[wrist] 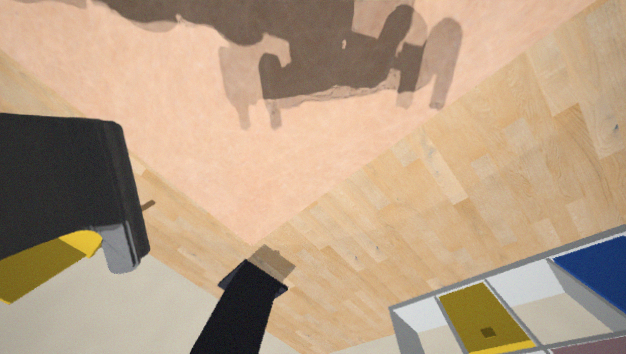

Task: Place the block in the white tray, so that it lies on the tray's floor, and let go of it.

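The block and the white tray do not show in the wrist view. One finger of my gripper point(120, 250) shows at the left edge, a black body with a grey tip. The other finger is outside the view. My gripper is open, with nothing held at the visible fingertip. It hangs above the table, and its dark shadow falls across the salmon-coloured mat.
The salmon mat point(175, 160) lies on a wooden tabletop point(400, 210). A black bar point(240, 305) rises from the bottom edge to near the tabletop's corner. A grey-framed shelf unit point(465, 285) with yellow and blue panels stands lower right. A yellow object point(45, 270) shows lower left, partly behind the finger.
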